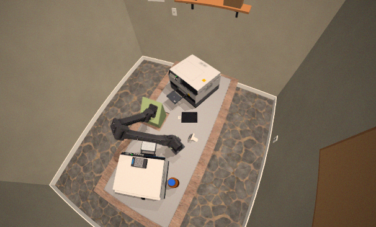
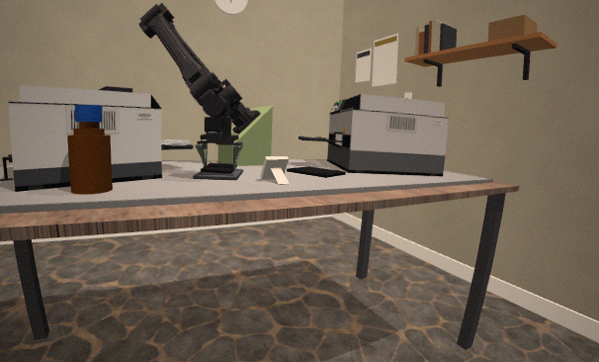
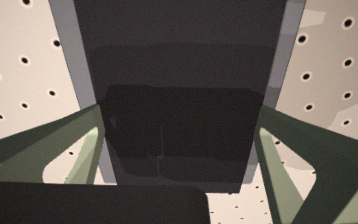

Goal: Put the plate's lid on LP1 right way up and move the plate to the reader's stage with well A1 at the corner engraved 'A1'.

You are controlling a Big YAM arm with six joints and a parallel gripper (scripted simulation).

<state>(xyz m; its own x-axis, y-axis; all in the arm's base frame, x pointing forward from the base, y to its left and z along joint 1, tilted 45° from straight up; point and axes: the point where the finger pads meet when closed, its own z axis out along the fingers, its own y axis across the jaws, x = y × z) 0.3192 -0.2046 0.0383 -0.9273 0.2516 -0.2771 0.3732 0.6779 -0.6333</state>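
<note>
Right now the dark lid is right at my hand. The rest, counted from my hand: lidded white well plate (19 cm behind, 13 cm to the right, 6 cm above); black pad (33 cm to the left, 2 cm below); grey pad (2 cm below).
</note>
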